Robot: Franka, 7 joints.
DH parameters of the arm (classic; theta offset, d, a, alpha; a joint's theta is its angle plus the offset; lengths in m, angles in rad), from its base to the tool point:
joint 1: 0 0.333 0 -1.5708
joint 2: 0 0 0 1.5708
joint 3: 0 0.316 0.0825 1.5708
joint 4: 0 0 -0.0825 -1.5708
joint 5: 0 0.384 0 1.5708
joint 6: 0 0 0.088 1.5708
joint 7: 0 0.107 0 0
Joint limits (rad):
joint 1: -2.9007..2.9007
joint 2: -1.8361..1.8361
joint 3: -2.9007..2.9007
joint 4: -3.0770..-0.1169
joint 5: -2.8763..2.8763
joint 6: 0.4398..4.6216
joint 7: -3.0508..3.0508
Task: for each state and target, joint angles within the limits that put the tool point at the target. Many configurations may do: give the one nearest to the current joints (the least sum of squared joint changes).
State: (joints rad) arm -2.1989 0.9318 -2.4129 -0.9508 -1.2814 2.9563 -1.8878
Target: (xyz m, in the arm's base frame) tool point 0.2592 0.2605 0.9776
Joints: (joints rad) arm -2.8522 0.4393 -2.9007 -1.4966 -1.3090 2.7221 -1.8878
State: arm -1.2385 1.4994 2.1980 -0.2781 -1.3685 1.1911 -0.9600
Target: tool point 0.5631 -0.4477 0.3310
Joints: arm -0.9854 1.5632 2.1800 -0.3694 -1.2888 0.8382 -0.9600
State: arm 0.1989 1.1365 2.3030 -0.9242 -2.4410 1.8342 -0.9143
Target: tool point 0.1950 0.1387 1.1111
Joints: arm -0.0748 0.8414 2.9007 -1.1280 -2.5110 1.9509 -0.9143
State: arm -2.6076 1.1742 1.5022 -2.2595 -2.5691 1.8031 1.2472
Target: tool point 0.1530 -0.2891 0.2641
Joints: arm -2.9007 1.1389 1.7459 -3.0318 -2.4185 1.2928 1.2472
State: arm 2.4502 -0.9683 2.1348 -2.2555 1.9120 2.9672 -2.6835
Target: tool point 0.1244 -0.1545 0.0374
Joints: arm 2.9007 -0.6459 2.9007 -2.7731 2.0320 2.8193 -2.6835
